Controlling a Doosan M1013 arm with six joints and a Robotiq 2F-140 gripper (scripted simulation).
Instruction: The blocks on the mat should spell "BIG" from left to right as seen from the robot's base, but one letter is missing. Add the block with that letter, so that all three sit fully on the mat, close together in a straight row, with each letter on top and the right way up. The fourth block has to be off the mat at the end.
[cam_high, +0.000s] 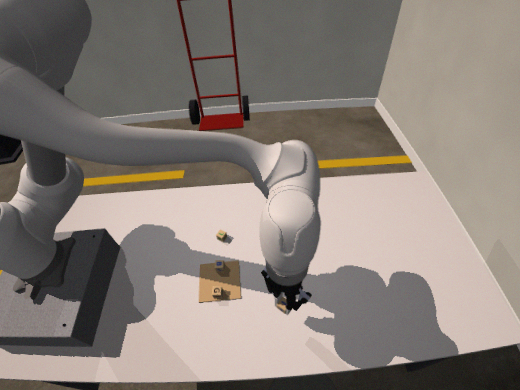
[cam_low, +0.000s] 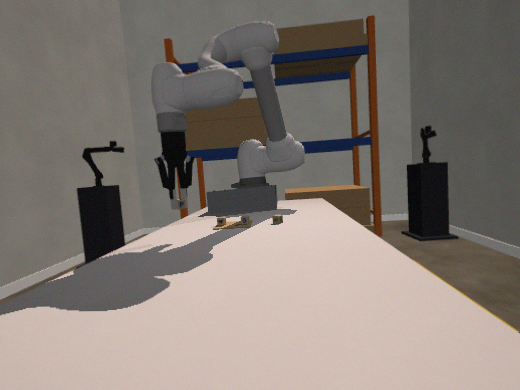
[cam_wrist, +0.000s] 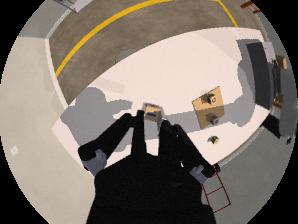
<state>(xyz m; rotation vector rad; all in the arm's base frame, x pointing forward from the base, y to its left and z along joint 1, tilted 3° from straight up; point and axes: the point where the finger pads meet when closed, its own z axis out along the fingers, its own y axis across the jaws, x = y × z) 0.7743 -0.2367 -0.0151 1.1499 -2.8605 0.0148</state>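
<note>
Right now the tan mat is 19 cm behind my hand, 16 cm to the left of it and 13 cm below it. From my hand the other things lie so: block marked g: 20 cm behind, 11 cm to the left, 11 cm below.
</note>
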